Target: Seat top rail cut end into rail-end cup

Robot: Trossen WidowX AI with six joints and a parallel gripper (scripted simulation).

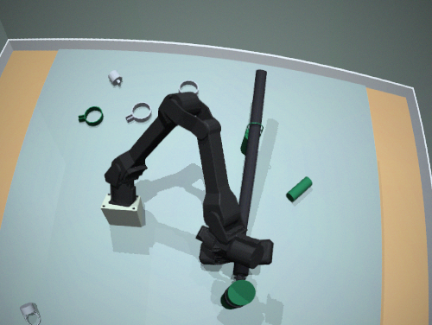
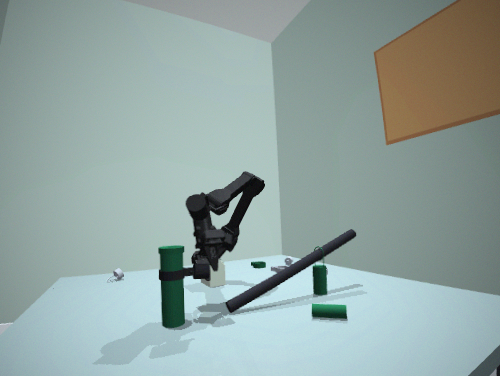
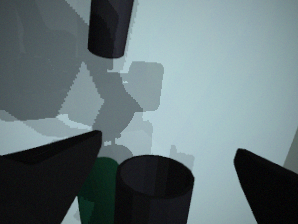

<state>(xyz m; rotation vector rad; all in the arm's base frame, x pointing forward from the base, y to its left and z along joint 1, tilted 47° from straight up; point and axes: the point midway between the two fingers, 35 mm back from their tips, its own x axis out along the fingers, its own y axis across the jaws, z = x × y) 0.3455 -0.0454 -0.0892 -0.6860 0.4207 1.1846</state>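
The rail-end cup is 1 cm behind my gripper tip, 4 cm to the right of it and 1 cm above it. From my gripper tip the other things lie so: green cylinder (15 cm ahead, 28 cm to the left, 10 cm below); then small green post (4 cm behind, 39 cm to the left, 1 cm below); then white cup (54 cm behind, 57 cm to the left, 10 cm below).
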